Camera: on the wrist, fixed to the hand. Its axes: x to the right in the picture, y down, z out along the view.
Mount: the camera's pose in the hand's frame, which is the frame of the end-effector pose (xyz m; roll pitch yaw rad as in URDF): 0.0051 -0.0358 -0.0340 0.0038 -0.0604 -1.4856
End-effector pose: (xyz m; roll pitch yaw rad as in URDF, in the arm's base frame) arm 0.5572 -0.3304 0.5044 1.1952 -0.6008 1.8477
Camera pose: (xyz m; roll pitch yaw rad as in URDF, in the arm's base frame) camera 0.5312 -0.3065 0.4695 1.0723 0.7711 1.2203
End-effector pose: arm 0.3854 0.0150 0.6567 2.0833 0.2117 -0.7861
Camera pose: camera 0.4202 0.0470 0.6414 -2.8271 1.1067 1.0222
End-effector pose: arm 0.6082 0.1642 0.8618 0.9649 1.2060 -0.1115
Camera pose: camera 0.5656 0.1766 0.8396 -1.3233 0.3669 -2.5323
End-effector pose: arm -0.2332 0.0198 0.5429 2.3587 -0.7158 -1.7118
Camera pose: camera -0.1850 0.0083 0.5454 2.2004 0.5304 -0.8362
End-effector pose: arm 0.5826 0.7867 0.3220 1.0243 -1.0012 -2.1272
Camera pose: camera 0.5686 0.7443 0.3003 1.2422 0.3788 -2.7855
